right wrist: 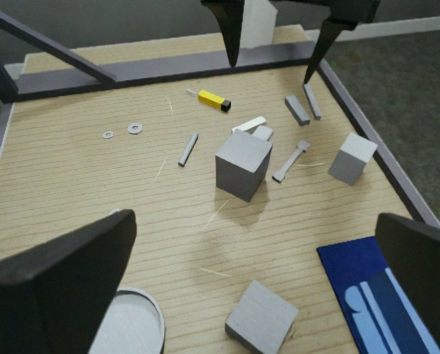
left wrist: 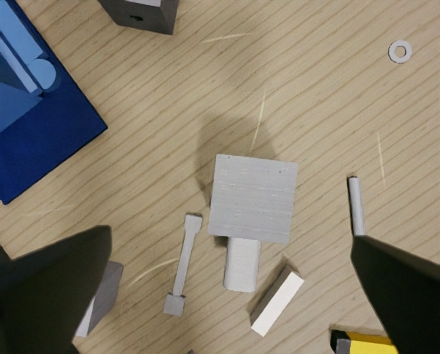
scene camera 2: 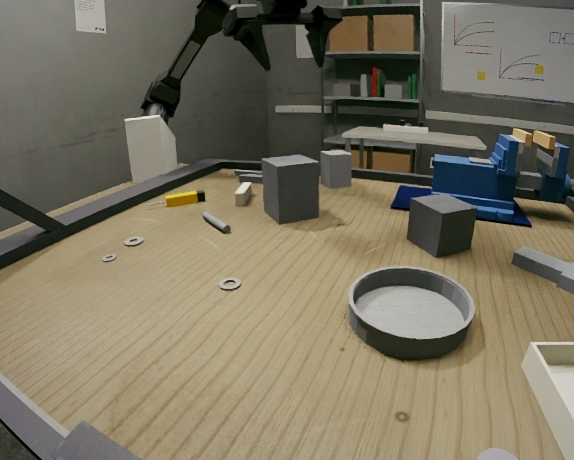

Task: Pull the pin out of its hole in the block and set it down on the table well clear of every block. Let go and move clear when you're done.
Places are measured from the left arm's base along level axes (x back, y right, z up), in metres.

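Pixels of known places: left gripper, fingertip midpoint: (right wrist: 268, 74) (left wrist: 233, 241) (scene camera 2: 295, 68); right gripper, fingertip midpoint: (right wrist: 255, 222); left arm's base at its link origin: (scene camera 2: 150, 128).
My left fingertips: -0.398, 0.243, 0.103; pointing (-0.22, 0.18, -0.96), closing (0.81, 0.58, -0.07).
For each thing: its middle in the pictures, then the offset to it from my left fingertips, as dx, dy, dz.
- light grey pin at the middle of its body: (left wrist: 243, 247) (right wrist: 256, 143) +0.038, -0.030, -0.177
- tall grey block at the middle of its body: (left wrist: 249, 194) (scene camera 2: 290, 187) (right wrist: 242, 166) +0.012, +0.012, -0.189
- white bar at the middle of its body: (left wrist: 275, 299) (scene camera 2: 243, 193) (right wrist: 248, 129) +0.110, -0.061, -0.222
- dumbbell-shaped piece at the middle of its body: (left wrist: 183, 264) (right wrist: 291, 160) +0.007, -0.098, -0.231
- loose grey rod at the middle of its body: (left wrist: 357, 213) (scene camera 2: 215, 221) (right wrist: 188, 149) +0.122, +0.069, -0.228
- yellow screwdriver at the middle of its body: (left wrist: 386, 349) (scene camera 2: 175, 200) (right wrist: 206, 97) +0.239, -0.029, -0.225
- round dish at the middle of its body: (scene camera 2: 410, 307) (right wrist: 121, 335) -0.135, +0.281, -0.222
- blue vise at the middle of its body: (scene camera 2: 488, 168) -0.342, -0.054, -0.159
A light grey pin (left wrist: 242, 265) (right wrist: 263, 132) sticks out sideways from the tall grey block (scene camera 2: 291, 189) (left wrist: 253, 199) (right wrist: 244, 165); in scene camera 2 the pin does not show. My left gripper (scene camera 2: 294, 66) (left wrist: 233, 241) (right wrist: 268, 74) is open and empty, high above the table; in its wrist view the pin and block lie between the spread fingers. My right gripper (right wrist: 255, 222) is open and empty, its fingers at the two sides of its wrist view. Two other grey blocks stand apart: one (scene camera 2: 442, 225) (left wrist: 145, 12) (right wrist: 261, 317) near the dish, a smaller one (scene camera 2: 336, 169) (left wrist: 102, 297) (right wrist: 352, 157) near the table's edge.
Near the pin lie a white bar (scene camera 2: 243, 194) (left wrist: 277, 302), a dumbbell-shaped piece (left wrist: 184, 265) (right wrist: 291, 161), a loose grey rod (scene camera 2: 216, 222) (left wrist: 356, 206) (right wrist: 188, 149) and a yellow screwdriver (scene camera 2: 182, 199) (right wrist: 213, 99). A round dish (scene camera 2: 407, 347) and blue vise (scene camera 2: 467, 177) stand farther off.
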